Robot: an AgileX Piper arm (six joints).
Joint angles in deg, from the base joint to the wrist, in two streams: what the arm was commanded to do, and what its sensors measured. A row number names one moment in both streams.
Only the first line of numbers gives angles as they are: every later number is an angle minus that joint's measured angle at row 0.
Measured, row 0:
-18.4 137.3 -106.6 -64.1 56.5 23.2
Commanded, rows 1 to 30:
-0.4 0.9 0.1 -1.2 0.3 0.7
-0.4 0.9 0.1 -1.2 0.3 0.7
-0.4 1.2 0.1 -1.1 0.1 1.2
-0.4 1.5 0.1 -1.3 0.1 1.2
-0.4 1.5 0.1 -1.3 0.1 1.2
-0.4 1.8 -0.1 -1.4 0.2 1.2
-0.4 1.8 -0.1 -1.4 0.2 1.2
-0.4 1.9 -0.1 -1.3 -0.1 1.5
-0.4 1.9 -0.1 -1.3 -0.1 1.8
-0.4 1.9 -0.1 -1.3 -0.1 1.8
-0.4 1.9 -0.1 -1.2 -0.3 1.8
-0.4 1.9 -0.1 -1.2 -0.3 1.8
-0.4 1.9 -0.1 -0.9 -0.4 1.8
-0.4 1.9 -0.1 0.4 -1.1 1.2
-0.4 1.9 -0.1 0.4 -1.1 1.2
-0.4 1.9 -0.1 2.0 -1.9 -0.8
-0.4 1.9 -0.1 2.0 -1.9 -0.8
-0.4 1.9 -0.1 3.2 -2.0 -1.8
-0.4 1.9 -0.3 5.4 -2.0 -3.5
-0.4 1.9 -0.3 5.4 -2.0 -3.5
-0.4 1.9 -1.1 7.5 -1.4 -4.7
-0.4 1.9 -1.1 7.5 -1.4 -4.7
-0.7 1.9 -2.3 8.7 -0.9 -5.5
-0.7 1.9 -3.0 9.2 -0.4 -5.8
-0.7 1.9 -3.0 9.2 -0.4 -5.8
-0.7 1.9 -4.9 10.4 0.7 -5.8
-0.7 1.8 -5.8 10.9 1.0 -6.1
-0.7 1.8 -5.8 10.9 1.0 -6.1
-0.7 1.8 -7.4 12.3 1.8 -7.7
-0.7 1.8 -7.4 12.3 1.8 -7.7
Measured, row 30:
-0.3 2.0 -5.4 10.9 0.1 -5.9
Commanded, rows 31 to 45:
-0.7 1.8 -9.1 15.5 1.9 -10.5
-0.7 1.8 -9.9 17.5 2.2 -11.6
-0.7 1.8 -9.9 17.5 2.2 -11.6
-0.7 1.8 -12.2 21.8 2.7 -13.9
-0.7 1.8 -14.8 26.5 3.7 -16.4
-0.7 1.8 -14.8 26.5 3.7 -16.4
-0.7 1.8 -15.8 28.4 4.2 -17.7
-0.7 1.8 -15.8 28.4 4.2 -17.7
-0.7 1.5 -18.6 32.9 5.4 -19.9
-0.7 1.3 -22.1 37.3 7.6 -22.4
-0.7 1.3 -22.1 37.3 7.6 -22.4
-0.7 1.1 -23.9 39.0 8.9 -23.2
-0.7 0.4 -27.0 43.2 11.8 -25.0
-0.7 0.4 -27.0 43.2 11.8 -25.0
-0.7 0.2 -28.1 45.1 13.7 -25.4
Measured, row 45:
-0.3 1.6 -24.4 39.7 8.7 -23.2
